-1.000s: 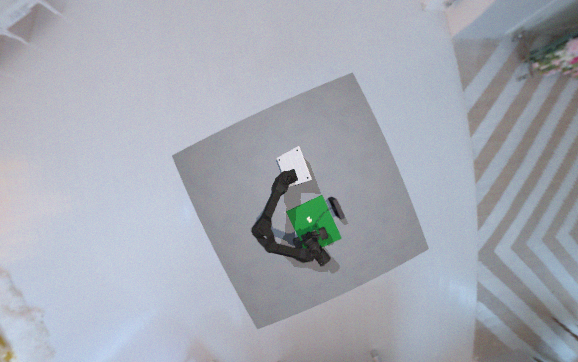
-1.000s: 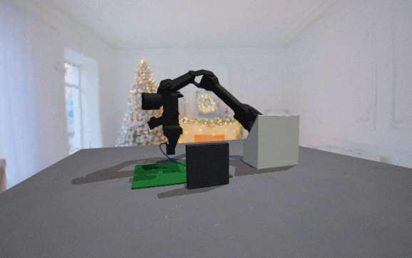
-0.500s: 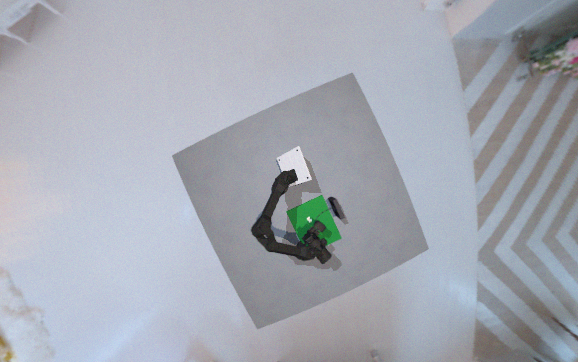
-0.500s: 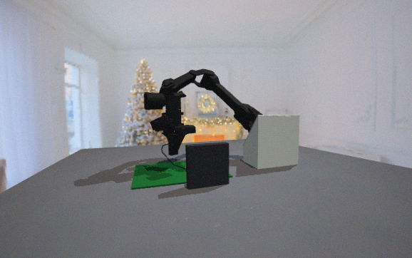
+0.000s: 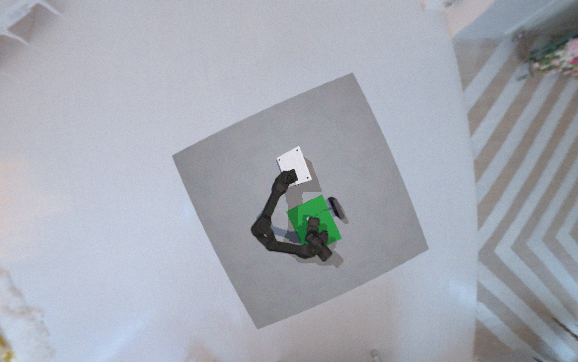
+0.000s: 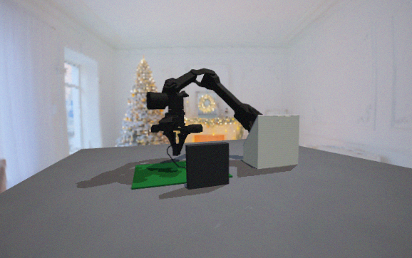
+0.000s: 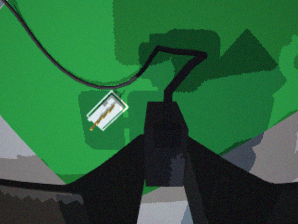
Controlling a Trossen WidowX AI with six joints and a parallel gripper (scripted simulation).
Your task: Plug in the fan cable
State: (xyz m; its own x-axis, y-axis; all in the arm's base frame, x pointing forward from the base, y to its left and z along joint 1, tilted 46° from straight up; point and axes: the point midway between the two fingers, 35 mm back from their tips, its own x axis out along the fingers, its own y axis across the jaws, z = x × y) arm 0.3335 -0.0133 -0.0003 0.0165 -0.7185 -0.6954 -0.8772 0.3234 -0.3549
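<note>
My gripper tip is 60 mm above the white four-pin fan header, 50 mm past it and 20 mm to the right of it. Round my gripper tip: black fan plug (10 mm to the left, 10 mm above); then black fan (180 mm to the left, 70 mm behind, 10 mm below); then board (80 mm below, 40 mm to the left).
</note>
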